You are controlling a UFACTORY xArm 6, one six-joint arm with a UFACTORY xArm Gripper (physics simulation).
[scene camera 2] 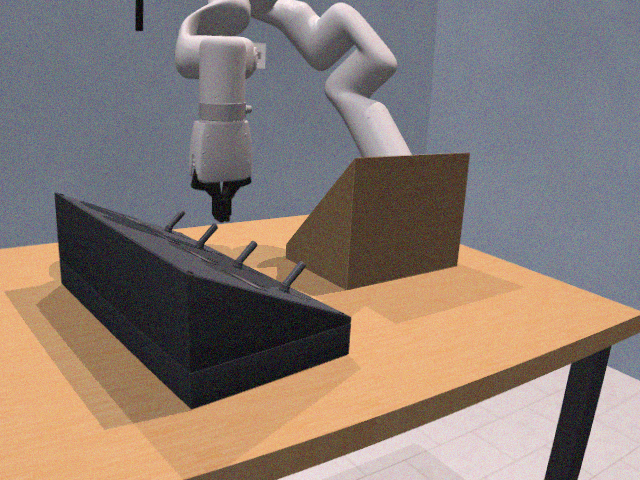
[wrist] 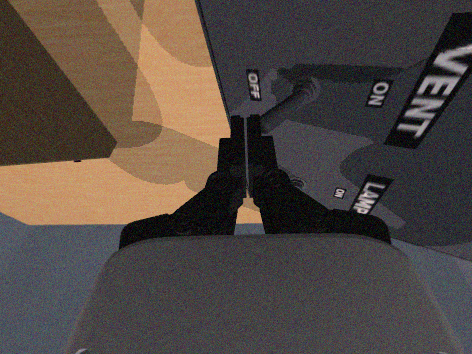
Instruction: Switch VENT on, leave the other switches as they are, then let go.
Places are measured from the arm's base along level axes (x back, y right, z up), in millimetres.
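Pixels of known places: gripper, fingertip midpoint: [scene camera 2: 221, 220] [wrist: 245, 134]; arm's base, link origin: [scene camera 2: 401, 183].
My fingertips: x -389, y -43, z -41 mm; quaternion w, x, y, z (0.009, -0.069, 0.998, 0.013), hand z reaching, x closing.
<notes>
For each thing: its middle in the pictures, then the offset to it from my fingertips. "*": a spot on its surface instead. Level surfaces: height alone.
- VENT label, body centre: [wrist: 429, 97] dx -106, dy -25, dz -14 mm
- VENT lever, surface spot: [wrist: 290, 106] * dx -29, dy -8, dz -21 mm
- far end, surface spot: [scene camera 2: 207, 236] * dx -28, dy -9, dz -24 mm
- LAMP label, body centre: [wrist: 366, 199] dx -138, dy +91, dz -14 mm
- table, surface height: dz -134 mm
The dark sloped switch panel [scene camera 2: 124, 279] [wrist: 300, 30] stands on the table. In the wrist view the VENT label [wrist: 430, 90] is at the right, and the VENT lever [wrist: 290, 106] leans to its OFF side. It appears to be the second lever from the far end [scene camera 2: 207, 236] in the scene view, where the labels cannot be read. My gripper [scene camera 2: 221, 219] [wrist: 245, 134] is shut and empty, pointing down. Its tips are on the OFF side, close beside the VENT lever's free end; whether they touch cannot be told.
The LAMP label [wrist: 371, 194] is lower right in the wrist view; its lever is mostly hidden behind a finger. Two nearer levers [scene camera 2: 246, 254] [scene camera 2: 294, 276] also lean toward the brown block. That sloped brown block [scene camera 2: 405, 222] [wrist: 40, 100] stands on the table [scene camera 2: 465, 330] across from the panel.
</notes>
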